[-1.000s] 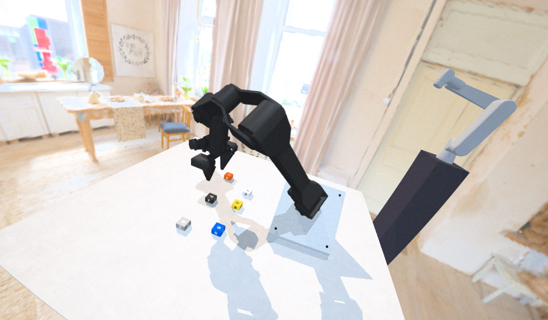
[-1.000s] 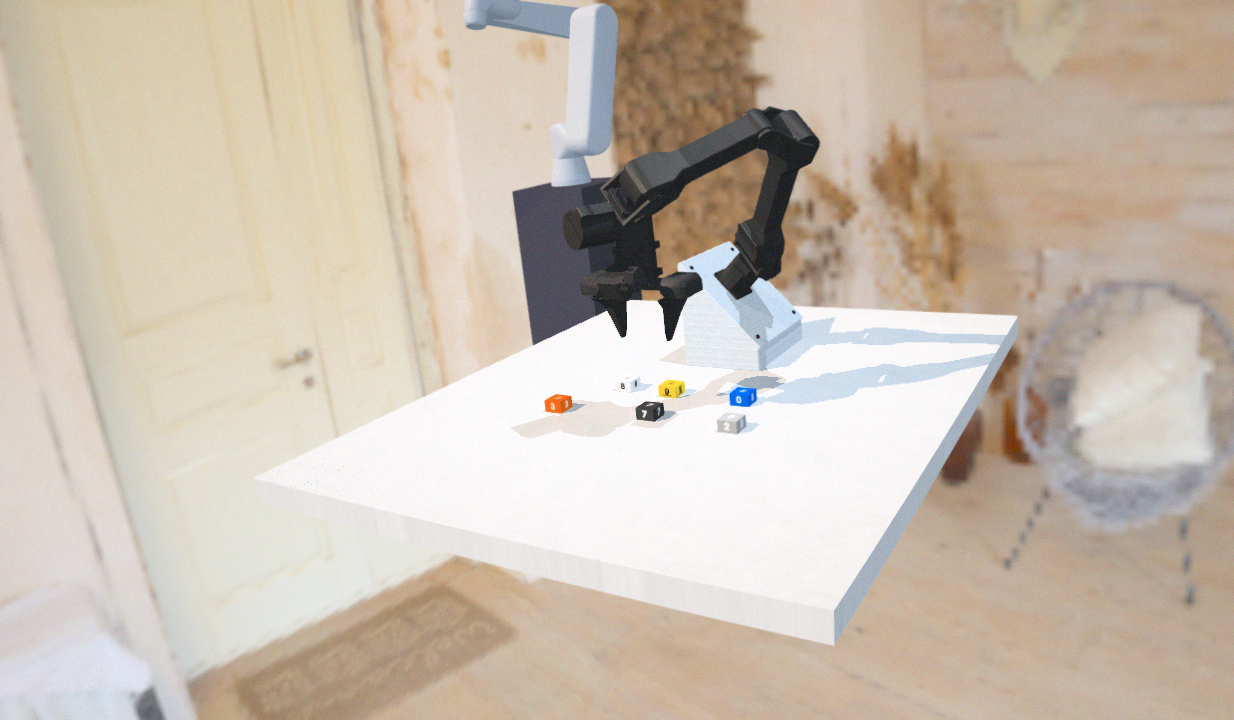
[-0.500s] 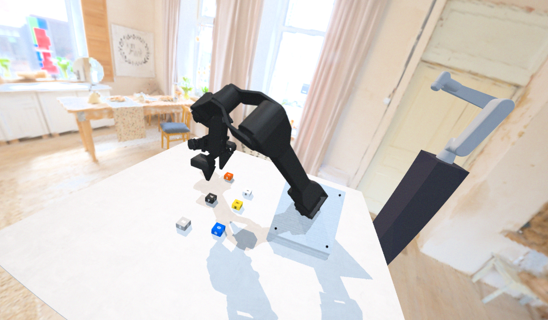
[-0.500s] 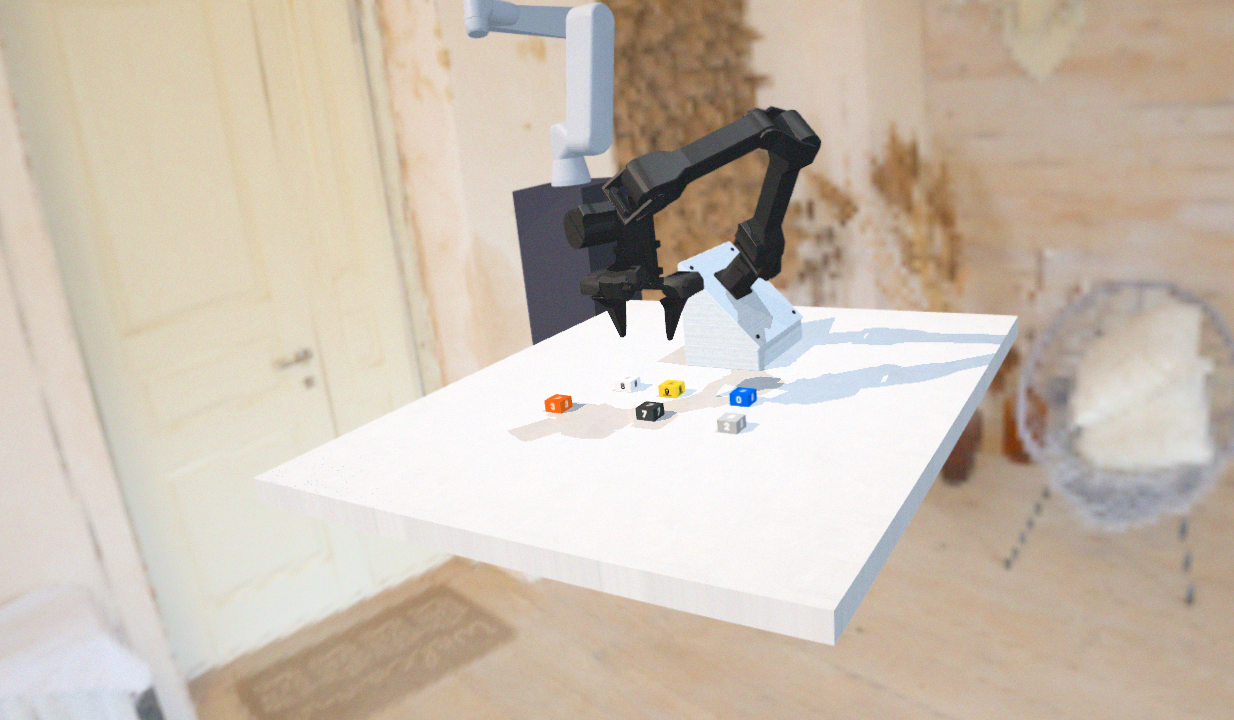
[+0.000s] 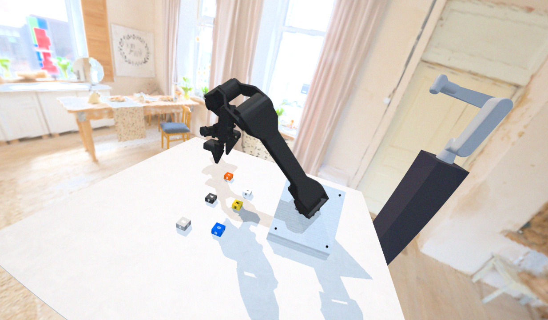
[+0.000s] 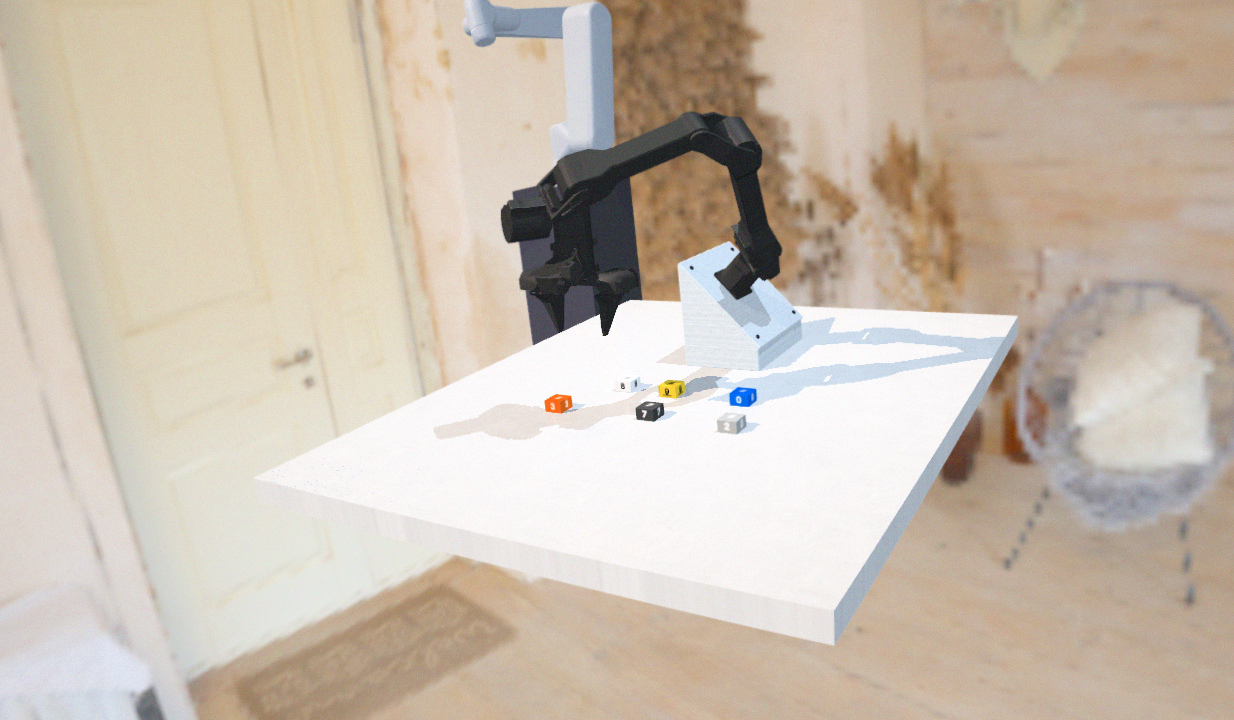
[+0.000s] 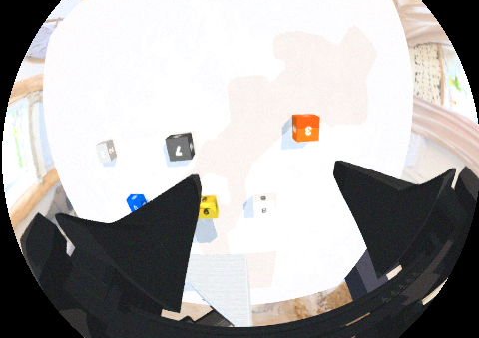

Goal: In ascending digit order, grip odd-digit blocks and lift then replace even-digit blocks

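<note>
Right now the blue block marked 0 is 210 mm to the left of my gripper tip, 120 mm below it and 120 mm behind it. Round my gripper tip: orange block marked 3 (120 mm below, 70 mm to the right, 10 mm behind); then white block marked 8 (130 mm behind, 120 mm below, 10 mm to the right); then black block marked 7 (120 mm below, 100 mm to the left, 20 mm behind).
</note>
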